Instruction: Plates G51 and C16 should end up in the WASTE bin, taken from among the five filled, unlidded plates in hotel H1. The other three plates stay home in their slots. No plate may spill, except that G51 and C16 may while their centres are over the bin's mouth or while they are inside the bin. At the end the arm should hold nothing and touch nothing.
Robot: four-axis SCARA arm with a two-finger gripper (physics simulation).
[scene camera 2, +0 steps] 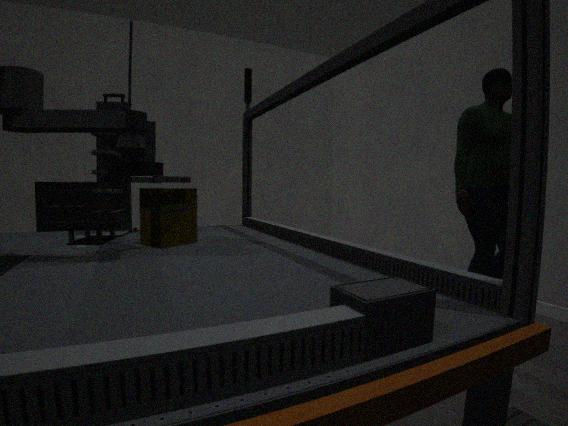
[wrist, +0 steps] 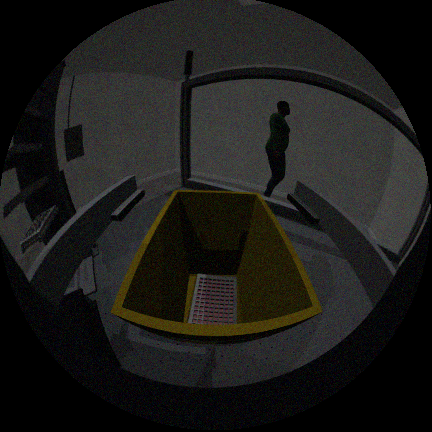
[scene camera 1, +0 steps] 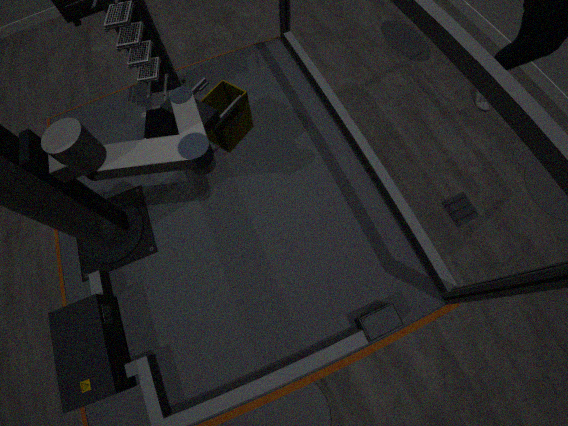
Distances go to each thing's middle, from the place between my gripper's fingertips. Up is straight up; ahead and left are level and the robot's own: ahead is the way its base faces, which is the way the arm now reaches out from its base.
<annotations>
Right now the hotel column [scene camera 2: 113, 202] is 220 mm behind my hand, 370 mm to the left of it and 60 mm above it. Also, from my hand: grey control box [scene camera 1: 82, 342]: 710 mm behind, 650 mm to the right, 170 mm below.
</annotations>
